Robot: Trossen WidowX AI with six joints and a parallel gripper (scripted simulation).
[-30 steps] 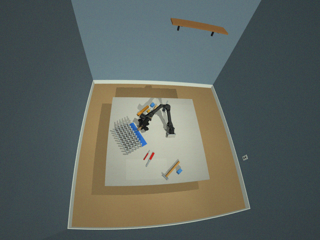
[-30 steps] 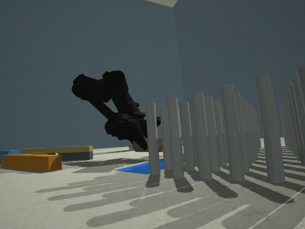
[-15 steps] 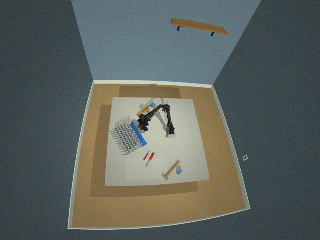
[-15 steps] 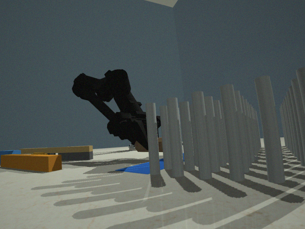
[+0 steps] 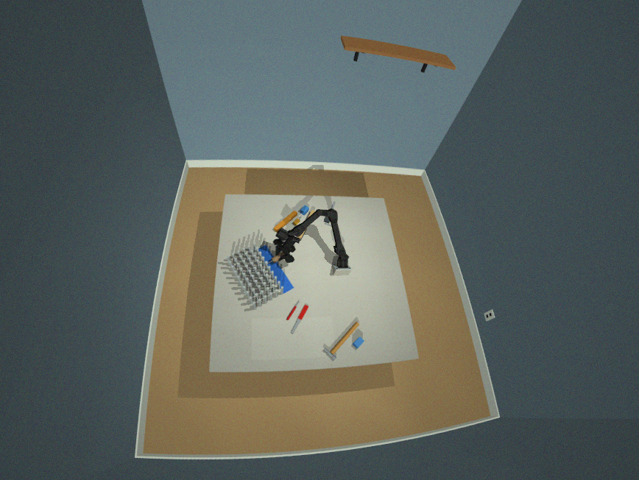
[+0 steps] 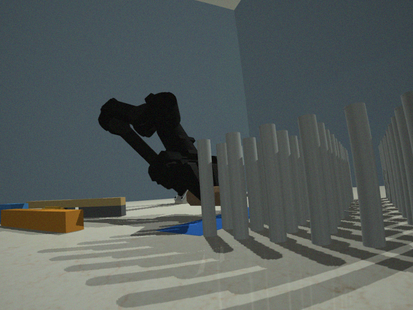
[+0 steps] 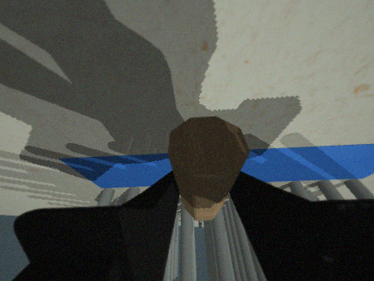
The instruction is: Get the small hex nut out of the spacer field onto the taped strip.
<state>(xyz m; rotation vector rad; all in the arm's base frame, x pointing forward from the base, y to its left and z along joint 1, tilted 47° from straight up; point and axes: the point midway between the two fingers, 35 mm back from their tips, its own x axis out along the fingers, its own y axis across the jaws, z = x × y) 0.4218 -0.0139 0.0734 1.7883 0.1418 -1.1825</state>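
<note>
Now: gripper tip 6 cm to the right of the blue taped strip, 3 cm above it and 2 cm short of it. The rest, counted from my gripper tip: red-handled rod 33 cm to the left, 13 cm behind, 2 cm below; then hook tool 8 cm ahead, 5 cm to the left; then orange block 32 cm to the right, 5 cm behind, 1 cm below.
</note>
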